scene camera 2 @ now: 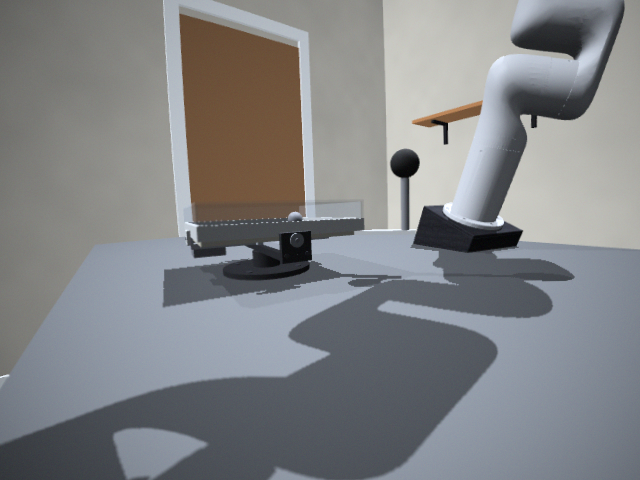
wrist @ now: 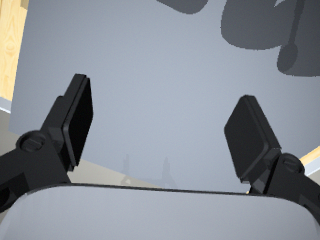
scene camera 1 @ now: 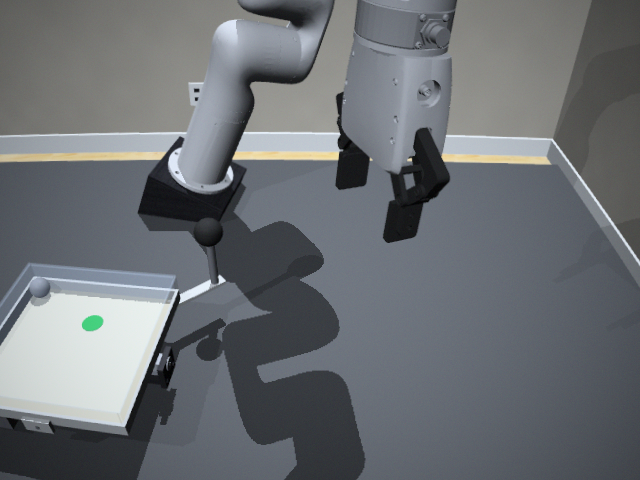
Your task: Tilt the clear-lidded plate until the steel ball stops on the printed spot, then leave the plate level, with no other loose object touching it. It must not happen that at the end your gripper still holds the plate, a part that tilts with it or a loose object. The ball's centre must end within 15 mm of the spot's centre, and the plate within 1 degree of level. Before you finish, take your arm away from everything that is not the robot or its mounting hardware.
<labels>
A clear-lidded plate (scene camera 2: 216, 223) is 0.35 m from the lens.
</labels>
